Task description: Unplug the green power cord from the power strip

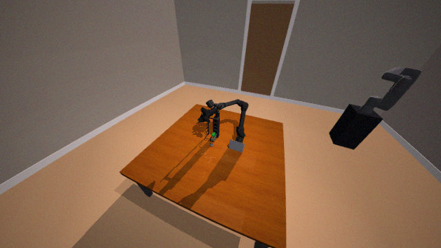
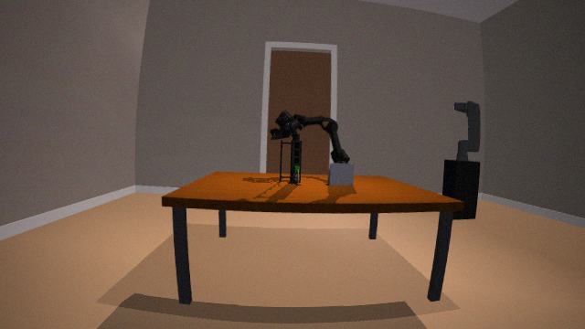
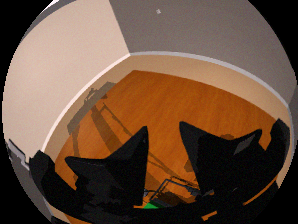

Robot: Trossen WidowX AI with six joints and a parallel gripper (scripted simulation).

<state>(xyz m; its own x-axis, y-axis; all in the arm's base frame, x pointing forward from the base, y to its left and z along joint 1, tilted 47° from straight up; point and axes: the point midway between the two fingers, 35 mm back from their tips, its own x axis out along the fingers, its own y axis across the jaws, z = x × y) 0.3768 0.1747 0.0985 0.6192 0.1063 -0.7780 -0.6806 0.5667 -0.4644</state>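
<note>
The green plug is 13 cm behind my gripper tip, 7 cm to the right of it and 16 cm below it.
</note>
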